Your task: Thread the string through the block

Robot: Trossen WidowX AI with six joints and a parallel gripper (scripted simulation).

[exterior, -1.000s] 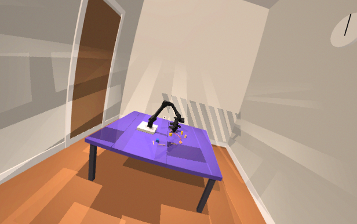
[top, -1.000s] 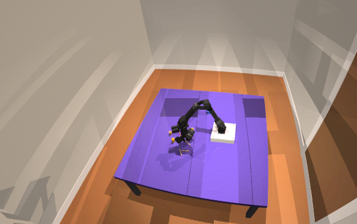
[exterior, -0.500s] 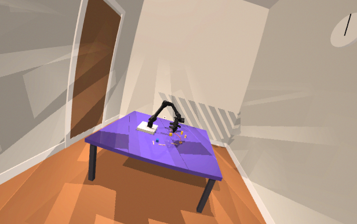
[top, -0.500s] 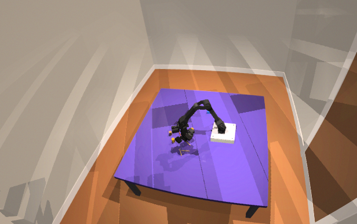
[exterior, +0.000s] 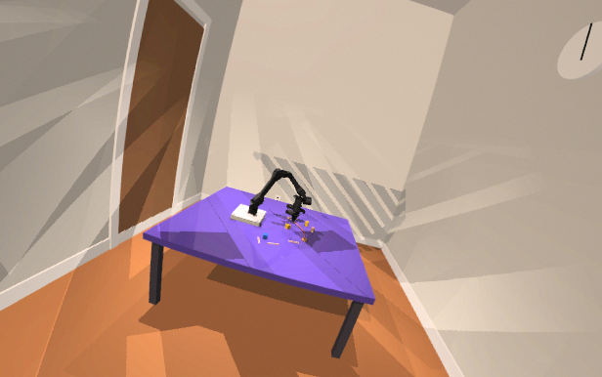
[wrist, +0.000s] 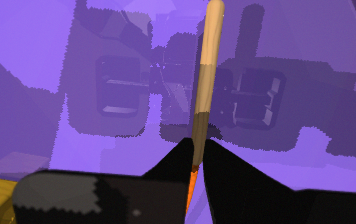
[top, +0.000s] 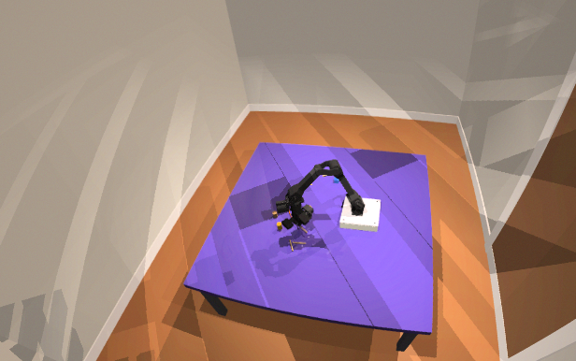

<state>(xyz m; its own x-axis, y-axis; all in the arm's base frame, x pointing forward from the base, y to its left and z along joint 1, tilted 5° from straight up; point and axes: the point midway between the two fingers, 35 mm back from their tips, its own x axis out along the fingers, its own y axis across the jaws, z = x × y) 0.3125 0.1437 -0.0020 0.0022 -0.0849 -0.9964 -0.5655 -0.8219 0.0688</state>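
Now: gripper tip 11 cm short of the yellow cylinder and 3 cm to the right of it. Also, from my gripper tip: yellow wooden block 2 cm behind, 14 cm to the right; tan cylinder 17 cm ahead, 6 cm to the right; thin wooden stick 1 cm behind, 1 cm to the left.
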